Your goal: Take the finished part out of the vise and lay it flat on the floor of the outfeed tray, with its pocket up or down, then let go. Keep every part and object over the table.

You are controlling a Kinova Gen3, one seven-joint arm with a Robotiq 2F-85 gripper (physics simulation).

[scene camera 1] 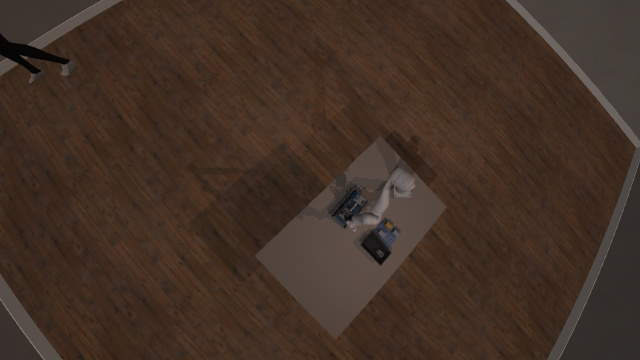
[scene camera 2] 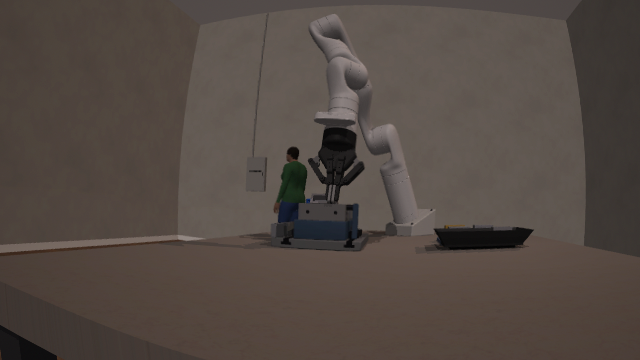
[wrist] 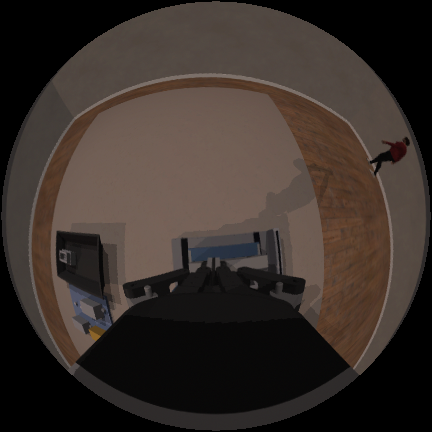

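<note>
The vise has a blue body and light grey jaws. In scene camera 2, a small light grey piece, seemingly the finished part, shows above the front jaw, partly behind the fingers; its pocket cannot be made out. My gripper is shut and empty, pointing down, with its tips at the top of the vise jaws. Whether the tips touch the part or a jaw cannot be told. In the wrist view the fingers hide the part. The black outfeed tray stands apart from the vise.
A small grey piece lies in the black tray. A blue fixture plate adjoins the tray, bearing grey blocks and a yellow block. The vise stands near a table edge. People stand on the floor beyond.
</note>
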